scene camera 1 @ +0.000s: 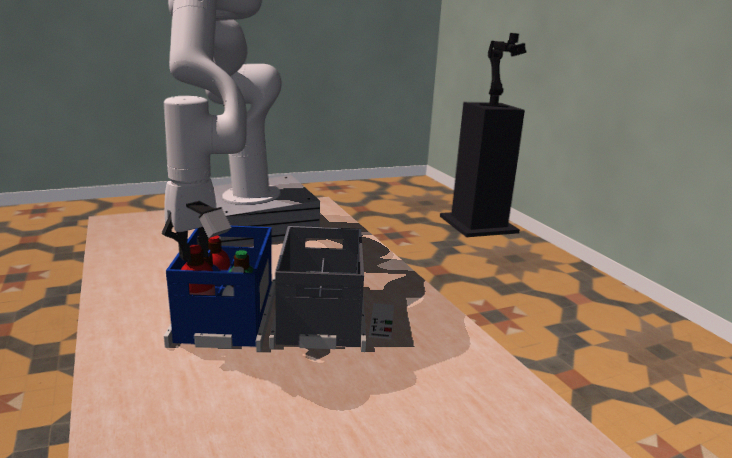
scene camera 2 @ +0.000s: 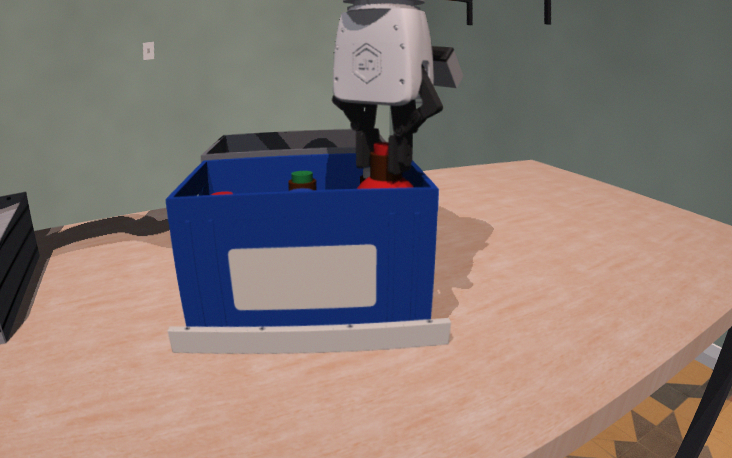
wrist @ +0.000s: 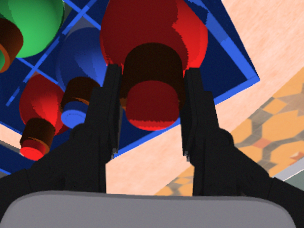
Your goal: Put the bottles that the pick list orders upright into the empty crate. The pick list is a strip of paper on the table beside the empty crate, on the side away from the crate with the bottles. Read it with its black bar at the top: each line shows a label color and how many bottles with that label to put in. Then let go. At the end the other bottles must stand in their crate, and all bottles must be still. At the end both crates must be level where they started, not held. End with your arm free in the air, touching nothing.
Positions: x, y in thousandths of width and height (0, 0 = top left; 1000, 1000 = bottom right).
Labels:
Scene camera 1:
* my gripper: 266, 562
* blue crate: 329, 689
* grey crate: 461, 678

